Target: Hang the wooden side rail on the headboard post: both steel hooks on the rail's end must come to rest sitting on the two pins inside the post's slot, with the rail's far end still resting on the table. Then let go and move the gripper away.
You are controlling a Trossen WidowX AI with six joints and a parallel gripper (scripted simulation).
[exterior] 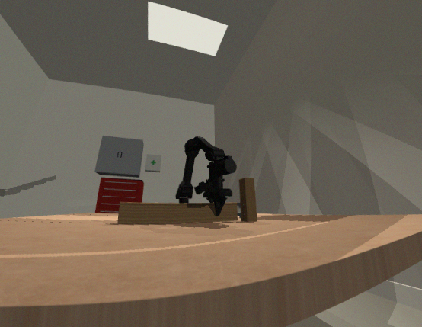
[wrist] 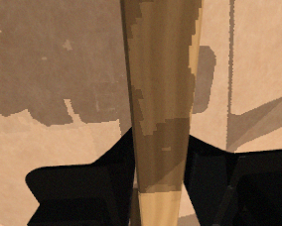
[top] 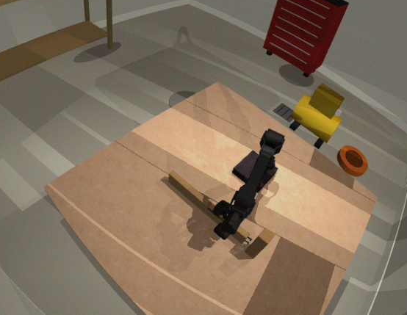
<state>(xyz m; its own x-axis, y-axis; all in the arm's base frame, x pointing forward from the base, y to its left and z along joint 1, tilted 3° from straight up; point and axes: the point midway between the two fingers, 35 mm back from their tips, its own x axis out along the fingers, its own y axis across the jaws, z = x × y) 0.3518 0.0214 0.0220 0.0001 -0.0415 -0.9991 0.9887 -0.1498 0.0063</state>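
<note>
Right now my gripper tip is 30 mm short of the headboard post, 140 mm to the right of it and 60 mm below it.
</note>
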